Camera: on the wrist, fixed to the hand. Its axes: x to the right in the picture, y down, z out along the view.
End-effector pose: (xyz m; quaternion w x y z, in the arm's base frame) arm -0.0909 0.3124 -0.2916 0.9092 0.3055 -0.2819 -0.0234
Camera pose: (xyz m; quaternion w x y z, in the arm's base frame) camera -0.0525 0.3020 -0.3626 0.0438 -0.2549 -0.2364 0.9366
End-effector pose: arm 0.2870 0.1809 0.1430 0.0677 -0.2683 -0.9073 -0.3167
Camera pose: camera 0.2564 0.1080 0.1620 0.3930 -0.8798 0.2588 0.0667
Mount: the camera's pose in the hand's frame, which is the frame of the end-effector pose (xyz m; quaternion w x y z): -0.0009 -0.0538 -0.0610 0.0067 0.0244 0.0776 0.9967
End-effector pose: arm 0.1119 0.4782 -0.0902 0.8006 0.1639 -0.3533 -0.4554
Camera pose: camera 0.1222 0.4467 -0.1645 0.4827 -0.2961 -0.1147 0.8162
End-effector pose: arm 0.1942 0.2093 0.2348 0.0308 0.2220 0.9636 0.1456
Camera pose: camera 0.1649 0.1464 0.2773 0.2251 -0.9513 0.2089 -0.0254
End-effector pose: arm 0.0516 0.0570 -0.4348 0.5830 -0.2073 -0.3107 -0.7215
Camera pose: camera 0.0035 0.0224 -0.4905 0.7522 -0.2408 0.2322 0.5677
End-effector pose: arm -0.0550 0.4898 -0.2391 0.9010 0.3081 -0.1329 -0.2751
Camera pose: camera -0.0530 0.4843 -0.3202 0.2830 -0.0871 -0.2448 0.9233
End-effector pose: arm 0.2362 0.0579 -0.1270 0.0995 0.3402 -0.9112 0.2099
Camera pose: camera 0.2748 0.0493 -0.0559 0.1461 0.9197 0.3323 -0.1492
